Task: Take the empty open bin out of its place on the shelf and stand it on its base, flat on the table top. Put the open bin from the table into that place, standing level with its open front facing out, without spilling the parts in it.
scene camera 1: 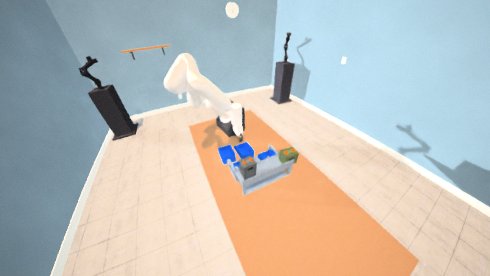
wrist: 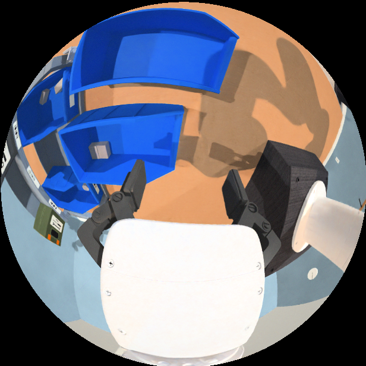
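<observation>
An empty blue bin (scene camera 1: 226,154) (wrist: 160,55) stands upright on the orange table top (scene camera 1: 300,225) (wrist: 195,200). Beside it, a second blue bin (scene camera 1: 244,149) (wrist: 125,132) stands upright on the table, with a small grey block (wrist: 99,150) inside. The grey shelf (scene camera 1: 270,168) (wrist: 48,152) has a vacant place between its two loaded blue bins. My gripper (scene camera 1: 241,137) (wrist: 186,173) is open and empty, near the bin with the block. In the wrist view one finger overlaps that bin's near side; I cannot tell whether they touch.
One loaded shelf bin (scene camera 1: 266,153) (wrist: 72,186) is near the green toolbox (scene camera 1: 288,155) (wrist: 49,225); the other (wrist: 44,107) is near the grey toolbox (scene camera 1: 248,169). The dark robot base (scene camera 1: 226,126) (wrist: 280,192) stands on the side of the table bins away from the shelf.
</observation>
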